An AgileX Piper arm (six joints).
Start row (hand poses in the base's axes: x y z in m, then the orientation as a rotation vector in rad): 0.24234 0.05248 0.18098 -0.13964 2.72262 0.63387
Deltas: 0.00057 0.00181 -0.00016 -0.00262 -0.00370 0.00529; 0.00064 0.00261 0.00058 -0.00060 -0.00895 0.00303; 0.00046 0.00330 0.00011 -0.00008 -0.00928 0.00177; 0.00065 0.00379 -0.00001 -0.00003 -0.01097 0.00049; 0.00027 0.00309 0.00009 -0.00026 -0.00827 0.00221; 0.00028 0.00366 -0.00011 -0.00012 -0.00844 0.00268; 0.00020 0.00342 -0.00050 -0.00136 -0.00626 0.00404; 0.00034 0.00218 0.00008 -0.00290 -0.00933 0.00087; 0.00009 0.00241 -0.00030 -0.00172 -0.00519 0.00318; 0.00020 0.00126 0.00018 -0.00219 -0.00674 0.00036; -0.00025 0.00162 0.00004 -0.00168 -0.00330 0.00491; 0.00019 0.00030 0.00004 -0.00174 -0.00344 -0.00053; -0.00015 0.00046 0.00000 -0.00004 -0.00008 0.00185; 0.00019 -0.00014 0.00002 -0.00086 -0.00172 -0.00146; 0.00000 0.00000 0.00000 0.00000 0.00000 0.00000; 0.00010 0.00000 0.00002 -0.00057 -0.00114 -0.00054; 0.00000 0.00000 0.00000 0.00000 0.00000 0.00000; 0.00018 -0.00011 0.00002 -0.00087 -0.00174 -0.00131
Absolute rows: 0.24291 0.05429 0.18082 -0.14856 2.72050 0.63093; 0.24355 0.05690 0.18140 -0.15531 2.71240 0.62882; 0.24401 0.06020 0.18151 -0.16027 2.70368 0.62697; 0.24466 0.06399 0.18150 -0.16391 2.69320 0.62440; 0.24493 0.06708 0.18159 -0.16919 2.68553 0.62269; 0.24521 0.07074 0.18148 -0.17509 2.67767 0.62127; 0.24541 0.07416 0.18098 -0.18256 2.67243 0.61915; 0.24575 0.07634 0.18106 -0.18697 2.66456 0.61325; 0.24584 0.07875 0.18076 -0.19306 2.66038 0.61068; 0.24604 0.08001 0.18094 -0.19589 2.65470 0.60621; 0.24579 0.08163 0.18098 -0.20378 2.65239 0.60474; 0.24598 0.08193 0.18102 -0.20444 2.64967 0.60140; 0.24583 0.08239 0.18102 -0.20694 2.64970 0.60192; 0.24602 0.08225 0.18104 -0.20567 2.64828 0.59988; 0.24602 0.08225 0.18104 -0.20567 2.64828 0.59988; 0.24612 0.08225 0.18106 -0.20540 2.64736 0.59867; 0.24612 0.08225 0.18106 -0.20540 2.64736 0.59867; 0.24630 0.08214 0.18108 -0.20434 2.64593 0.59666
